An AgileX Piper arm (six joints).
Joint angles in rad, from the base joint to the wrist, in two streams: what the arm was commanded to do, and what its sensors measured. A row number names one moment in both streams.
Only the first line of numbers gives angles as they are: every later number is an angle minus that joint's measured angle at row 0.
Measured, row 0:
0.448, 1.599, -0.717, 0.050, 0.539, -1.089
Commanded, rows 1 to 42:
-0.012, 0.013, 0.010, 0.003, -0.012, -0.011
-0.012, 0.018, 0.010, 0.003, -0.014, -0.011
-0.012, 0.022, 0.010, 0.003, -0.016, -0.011
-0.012, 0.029, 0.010, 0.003, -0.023, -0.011
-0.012, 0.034, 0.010, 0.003, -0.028, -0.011
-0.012, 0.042, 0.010, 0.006, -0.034, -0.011
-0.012, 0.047, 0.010, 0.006, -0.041, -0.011
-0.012, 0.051, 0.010, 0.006, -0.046, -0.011
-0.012, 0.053, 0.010, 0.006, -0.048, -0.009
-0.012, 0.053, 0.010, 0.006, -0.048, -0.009
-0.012, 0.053, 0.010, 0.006, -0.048, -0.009
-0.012, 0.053, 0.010, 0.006, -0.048, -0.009
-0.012, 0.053, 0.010, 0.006, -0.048, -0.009
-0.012, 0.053, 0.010, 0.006, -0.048, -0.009
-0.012, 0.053, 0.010, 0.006, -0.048, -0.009
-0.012, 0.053, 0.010, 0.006, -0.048, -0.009
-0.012, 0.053, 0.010, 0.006, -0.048, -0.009
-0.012, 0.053, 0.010, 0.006, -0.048, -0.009
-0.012, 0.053, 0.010, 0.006, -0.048, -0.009
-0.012, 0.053, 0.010, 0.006, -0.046, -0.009
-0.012, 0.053, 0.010, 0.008, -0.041, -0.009
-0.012, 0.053, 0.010, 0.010, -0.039, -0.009
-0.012, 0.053, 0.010, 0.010, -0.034, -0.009
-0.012, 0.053, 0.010, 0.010, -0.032, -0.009
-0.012, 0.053, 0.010, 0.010, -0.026, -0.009
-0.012, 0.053, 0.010, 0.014, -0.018, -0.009
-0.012, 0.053, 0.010, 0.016, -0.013, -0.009
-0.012, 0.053, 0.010, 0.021, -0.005, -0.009
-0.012, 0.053, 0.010, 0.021, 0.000, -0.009
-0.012, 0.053, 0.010, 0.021, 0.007, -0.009
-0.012, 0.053, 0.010, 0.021, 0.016, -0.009
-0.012, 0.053, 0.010, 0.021, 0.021, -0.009
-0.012, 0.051, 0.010, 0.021, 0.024, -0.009
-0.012, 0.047, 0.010, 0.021, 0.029, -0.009
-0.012, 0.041, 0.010, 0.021, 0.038, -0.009
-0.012, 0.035, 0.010, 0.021, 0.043, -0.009
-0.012, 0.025, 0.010, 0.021, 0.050, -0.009
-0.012, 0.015, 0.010, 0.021, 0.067, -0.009
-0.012, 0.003, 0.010, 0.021, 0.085, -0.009
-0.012, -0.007, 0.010, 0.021, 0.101, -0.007
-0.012, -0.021, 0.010, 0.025, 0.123, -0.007
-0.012, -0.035, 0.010, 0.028, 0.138, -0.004
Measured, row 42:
0.000, 0.015, 0.004, 0.020, 0.068, 0.000
